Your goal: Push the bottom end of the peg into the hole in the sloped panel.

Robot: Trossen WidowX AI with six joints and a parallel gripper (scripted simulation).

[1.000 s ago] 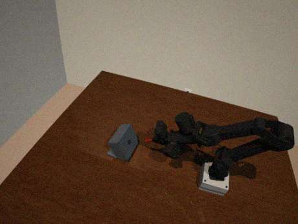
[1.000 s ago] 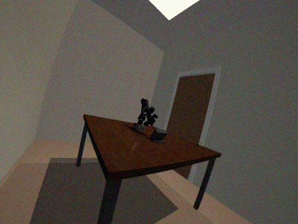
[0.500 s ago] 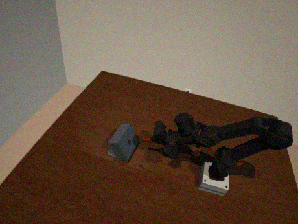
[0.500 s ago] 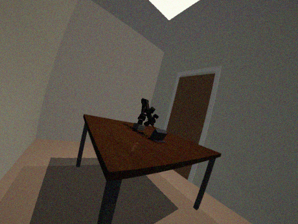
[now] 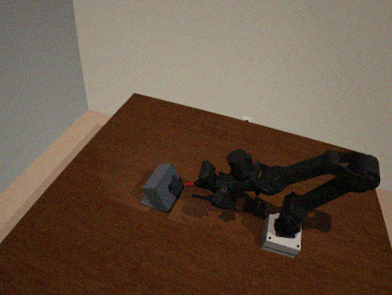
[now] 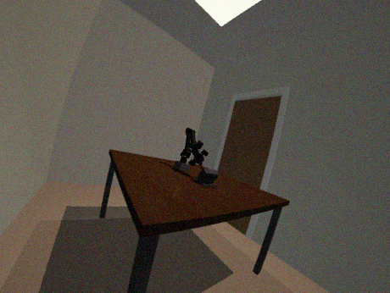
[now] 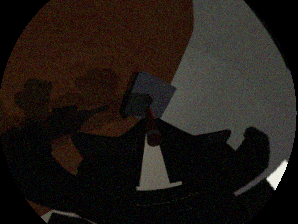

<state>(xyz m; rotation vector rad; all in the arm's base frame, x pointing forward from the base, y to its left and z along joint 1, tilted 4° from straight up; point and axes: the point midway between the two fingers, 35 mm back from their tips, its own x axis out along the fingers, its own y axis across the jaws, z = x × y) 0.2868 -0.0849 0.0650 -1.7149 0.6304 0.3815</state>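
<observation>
Now: gripper tip 110 mm short of the grey sloped panel, 70 mm above it and 20 mm to the left of it.
</observation>
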